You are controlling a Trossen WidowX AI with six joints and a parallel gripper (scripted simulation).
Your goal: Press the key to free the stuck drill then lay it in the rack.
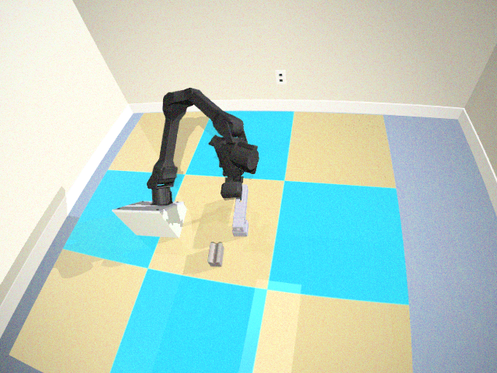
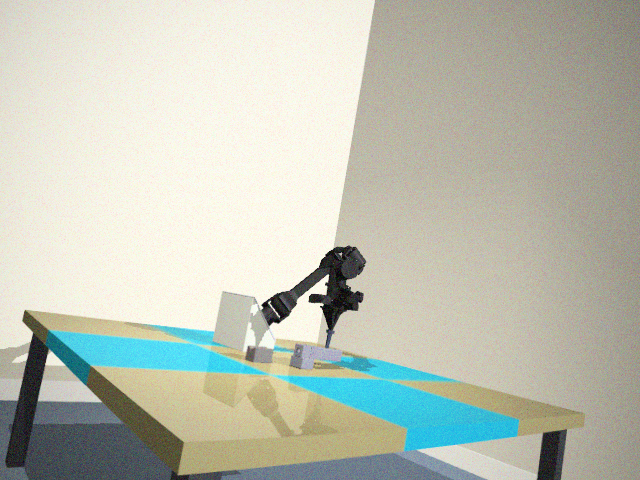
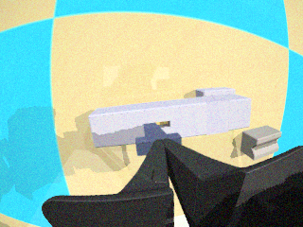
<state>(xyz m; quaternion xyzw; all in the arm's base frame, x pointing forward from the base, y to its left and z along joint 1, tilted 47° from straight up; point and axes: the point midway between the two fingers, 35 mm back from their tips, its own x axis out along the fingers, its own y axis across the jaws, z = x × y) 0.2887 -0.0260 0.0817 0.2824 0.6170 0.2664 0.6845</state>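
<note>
My gripper tip is now 30 mm above the dark blue key. The rest, counted from my gripper tip: lavender grey block: 80 mm below, 40 mm to the right, 10 mm behind; drill: 70 mm below, 60 mm to the right, 10 mm behind; grey rack: 200 mm to the right, 100 mm below, 80 mm behind.
</note>
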